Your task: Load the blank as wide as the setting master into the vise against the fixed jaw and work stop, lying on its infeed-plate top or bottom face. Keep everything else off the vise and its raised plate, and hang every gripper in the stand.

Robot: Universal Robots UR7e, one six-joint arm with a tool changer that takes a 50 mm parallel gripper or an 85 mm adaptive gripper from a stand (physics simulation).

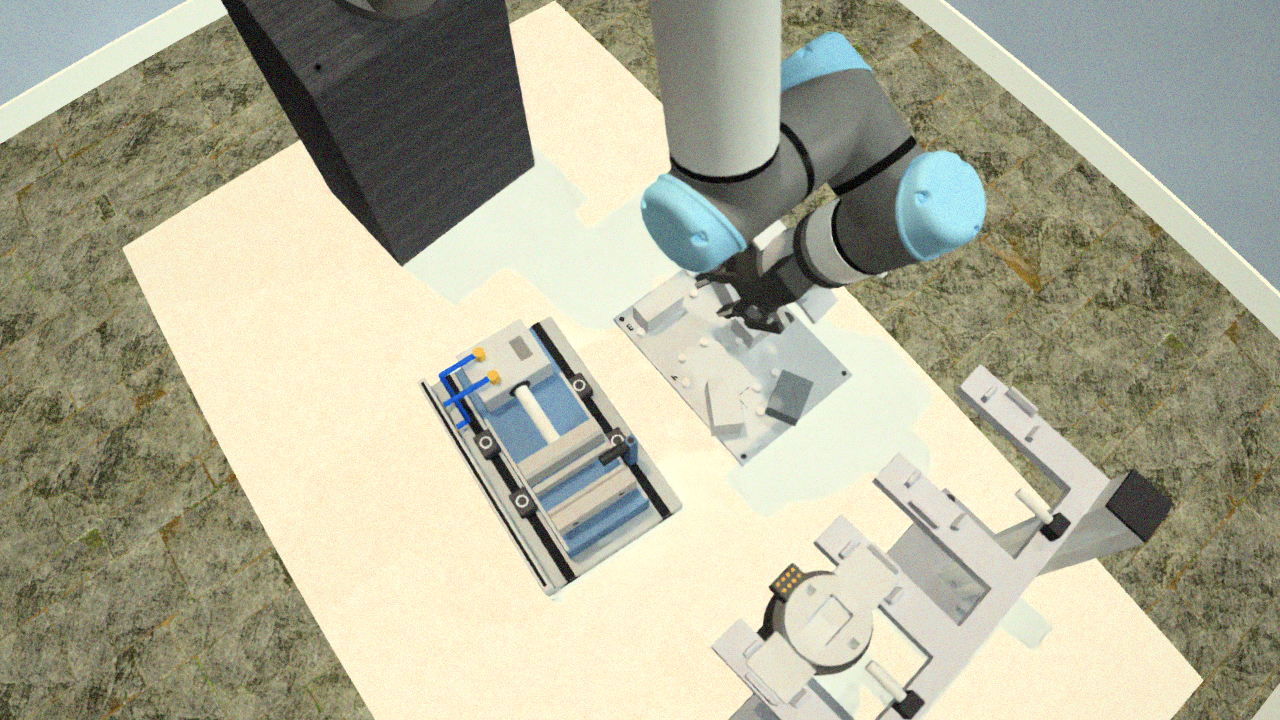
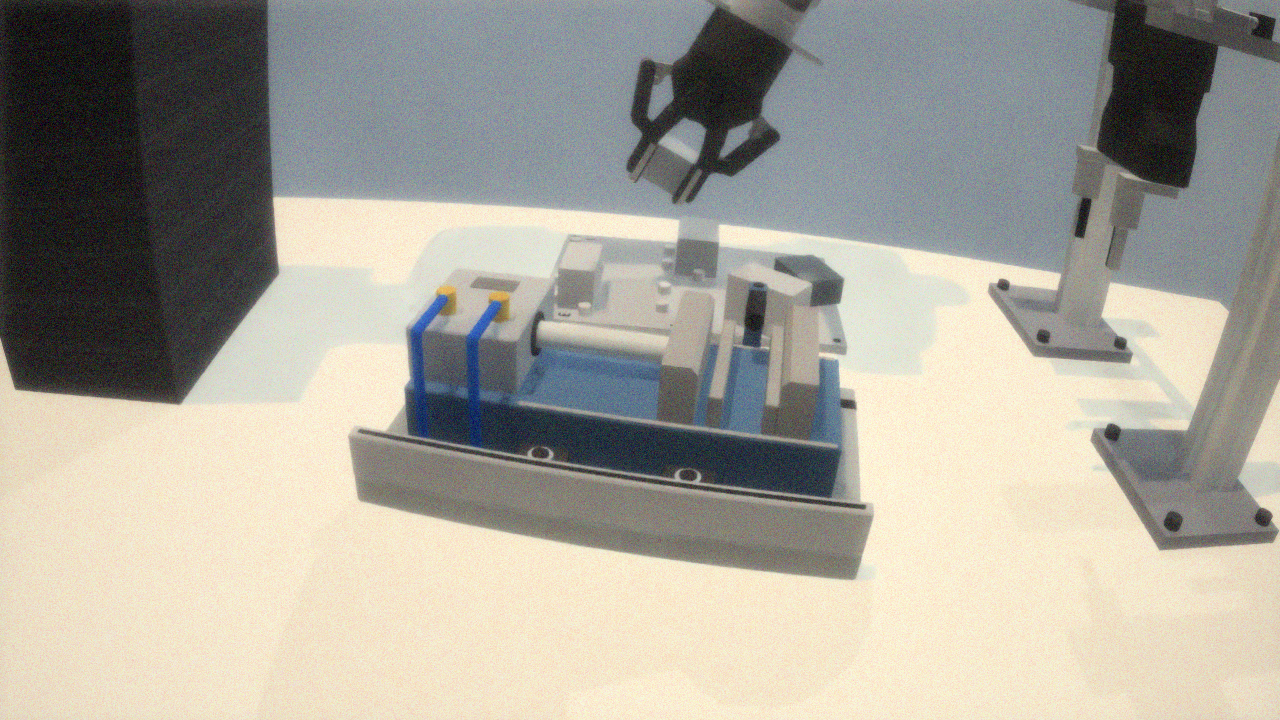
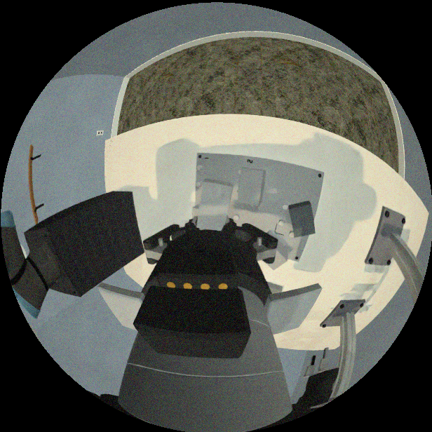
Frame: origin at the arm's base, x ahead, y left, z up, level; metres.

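Seen in the pictures: hand, tool point: (image 2: pixel 765 11).
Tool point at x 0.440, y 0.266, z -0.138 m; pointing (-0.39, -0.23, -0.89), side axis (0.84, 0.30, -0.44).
Observation:
Offsets run from my tool point to a thing's top centre.
My gripper (image 1: pixel 714 297) (image 2: pixel 662 180) (image 3: pixel 212 226), the adaptive one, is shut on a light grey block {dz -0.127, dx -0.073, dy -0.007 m} (image 2: pixel 672 167) (image 3: pixel 215 200), held tilted above the infeed plate (image 1: pixel 814 355) (image 2: pixel 617 308) (image 3: pixel 292 181). A dark grey block {dz -0.231, dx +0.060, dy +0.006 m} (image 1: pixel 790 396) (image 2: pixel 810 279) (image 3: pixel 301 218) lies on that plate with pale blocks; which is the setting master I cannot tell. The blue vise {dz -0.165, dx -0.004, dy -0.290 m} (image 2: pixel 590 380) holds no block between the moving jaw (image 1: pixel 561 454) (image 2: pixel 682 367) and fixed jaw (image 1: pixel 592 499) (image 2: pixel 799 376). The dark work stop {dz -0.168, dx +0.057, dy -0.227 m} (image 1: pixel 615 452) (image 2: pixel 757 304) stands at its far side.
Pale blocks {dz -0.220, dx -0.118, dy -0.092 m} (image 1: pixel 657 311) {dz -0.214, dx +0.039, dy -0.076 m} (image 1: pixel 723 407) (image 2: pixel 581 271) {dz -0.220, dx -0.048, dy +0.019 m} (image 2: pixel 698 248) (image 3: pixel 251 187) stand on the infeed plate. The other gripper (image 1: pixel 823 622) (image 2: pixel 1156 102) hangs in the stand (image 1: pixel 1080 483) at the right. A tall black box (image 1: pixel 429 134) (image 2: pixel 205 197) stands at the left.

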